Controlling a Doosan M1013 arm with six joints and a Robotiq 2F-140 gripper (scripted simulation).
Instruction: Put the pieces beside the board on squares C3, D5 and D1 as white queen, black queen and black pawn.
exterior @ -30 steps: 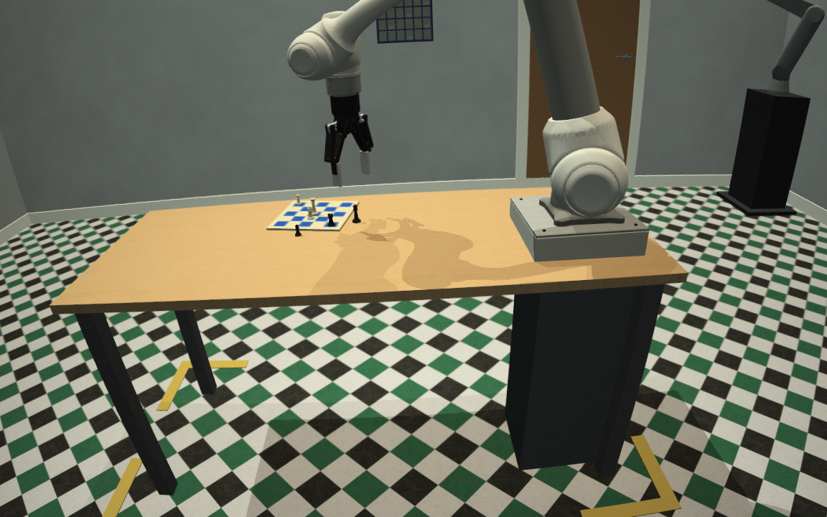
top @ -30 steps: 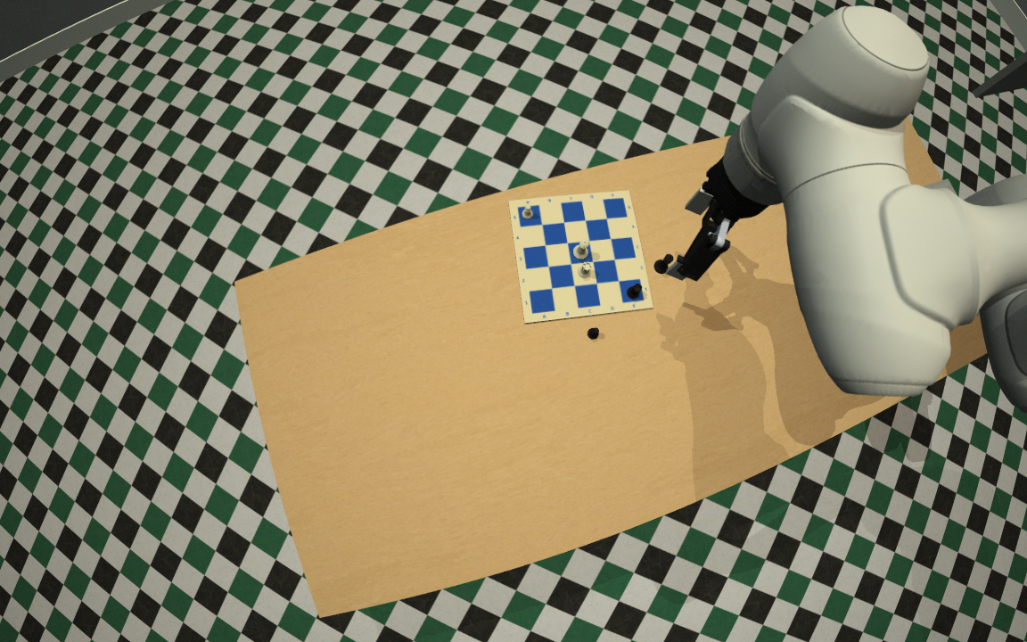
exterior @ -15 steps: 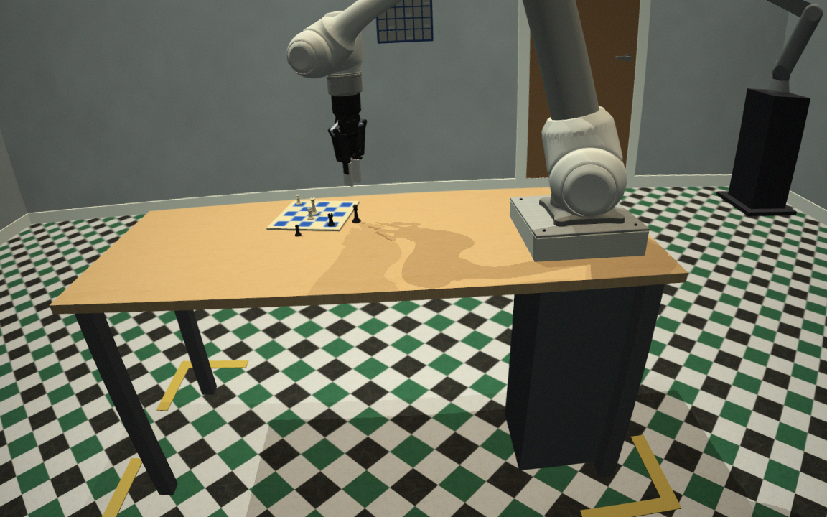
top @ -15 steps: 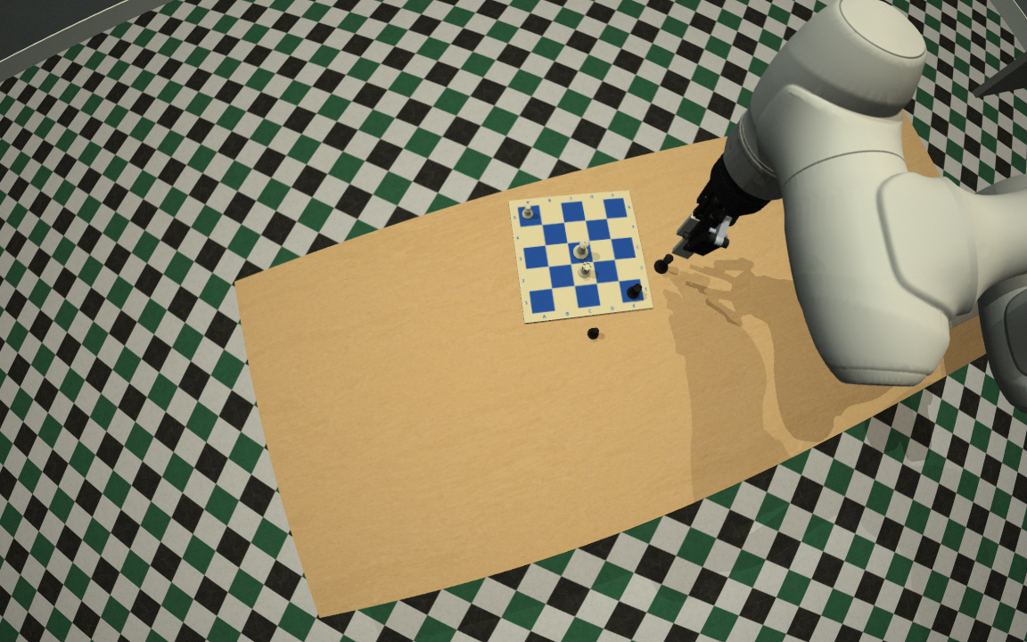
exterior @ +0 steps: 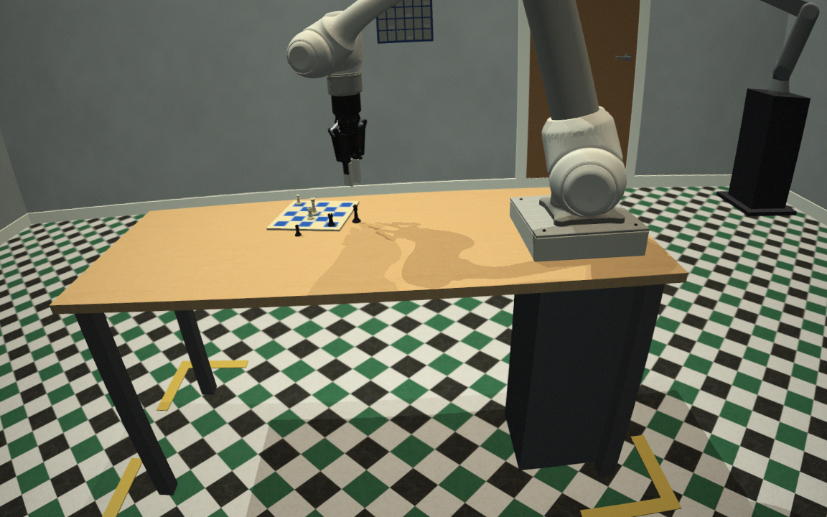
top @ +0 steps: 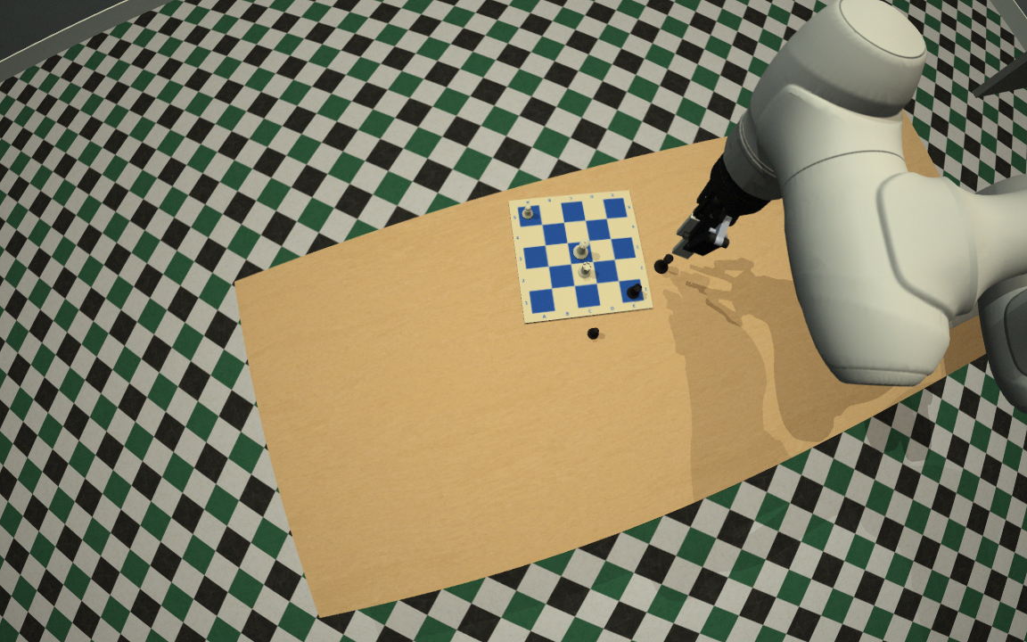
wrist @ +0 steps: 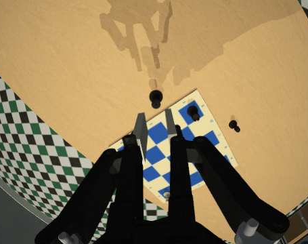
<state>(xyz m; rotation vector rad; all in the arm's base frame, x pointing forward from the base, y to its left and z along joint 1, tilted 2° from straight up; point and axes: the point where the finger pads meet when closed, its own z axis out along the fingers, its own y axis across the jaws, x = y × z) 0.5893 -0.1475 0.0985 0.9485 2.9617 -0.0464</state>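
The black queen lies 120 mm below my hand. From my hand the other things lie so: white queen (130 mm ahead, 60 mm to the right, 110 mm below); cream board (130 mm ahead, 60 mm to the right, 140 mm below); black pawn (150 mm ahead, 80 mm to the left, 130 mm below).
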